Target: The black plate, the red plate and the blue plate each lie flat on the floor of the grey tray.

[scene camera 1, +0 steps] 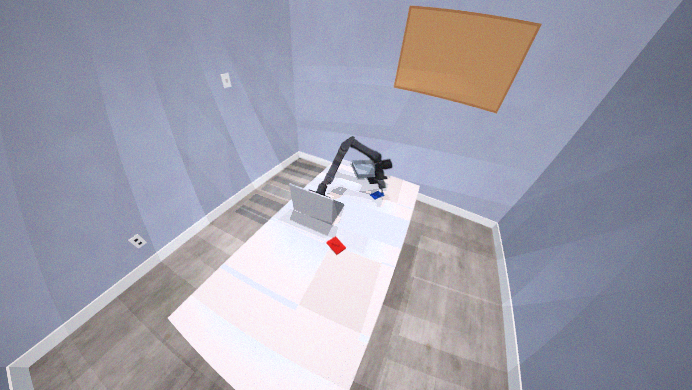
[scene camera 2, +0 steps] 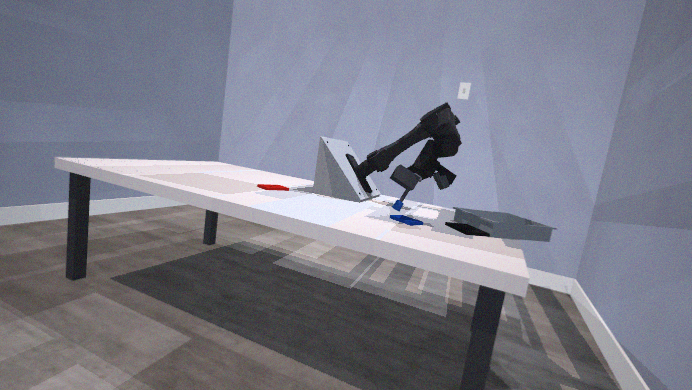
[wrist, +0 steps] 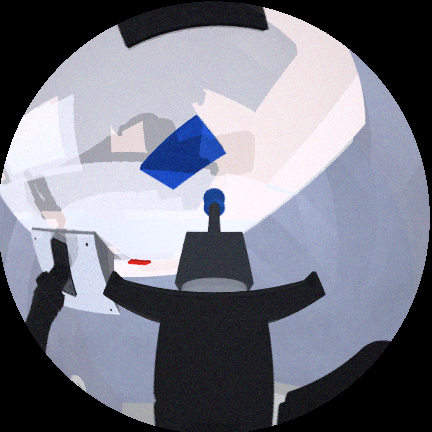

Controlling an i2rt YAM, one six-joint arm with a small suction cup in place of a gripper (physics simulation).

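The blue plate lies flat on the table. My suction cup is a little above the plate's near side, with a small gap between them, and carries no plate. The black plate lies flat on the table beside the grey tray, outside it. The arm partly covers that spot in scene camera 1. The red plate lies flat on the table, beyond the wedge-shaped arm mount.
The grey wedge-shaped mount stands on the white table between the red plate and the arm's working side. A dark shape is cut off at the top of the wrist view; I cannot tell what it is.
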